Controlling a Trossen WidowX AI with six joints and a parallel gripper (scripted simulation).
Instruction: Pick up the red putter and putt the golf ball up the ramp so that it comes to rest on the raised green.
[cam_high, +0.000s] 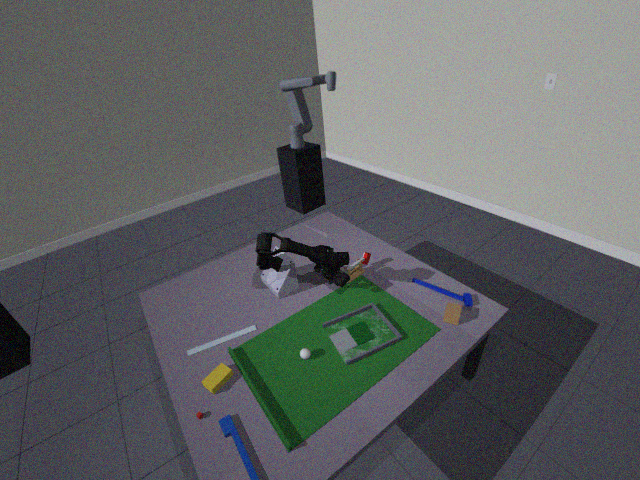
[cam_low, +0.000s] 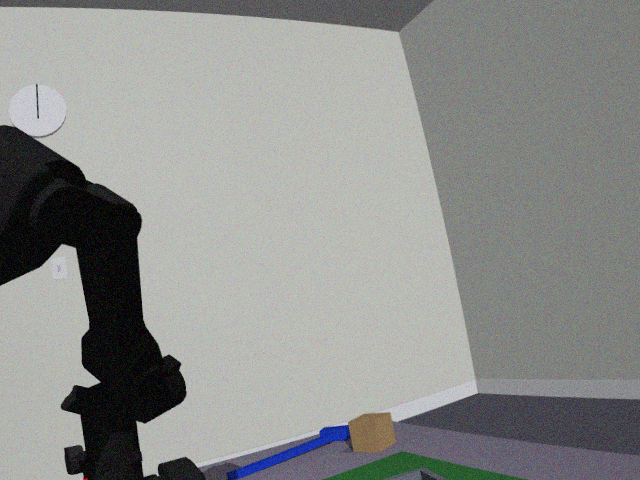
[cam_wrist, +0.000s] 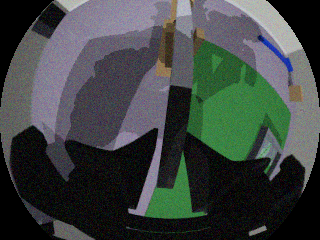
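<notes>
Now: the red putter 10 mm behind my gripper tip, 110 mm to the left of it and 30 mm above it. From my gripper tip the other things lie so: white golf ball (200 mm ahead, 360 mm to the right, 10 mm below); green mat (230 mm ahead, 230 mm to the right, 30 mm below); tan stand (10 mm behind, 130 mm to the left).
</notes>
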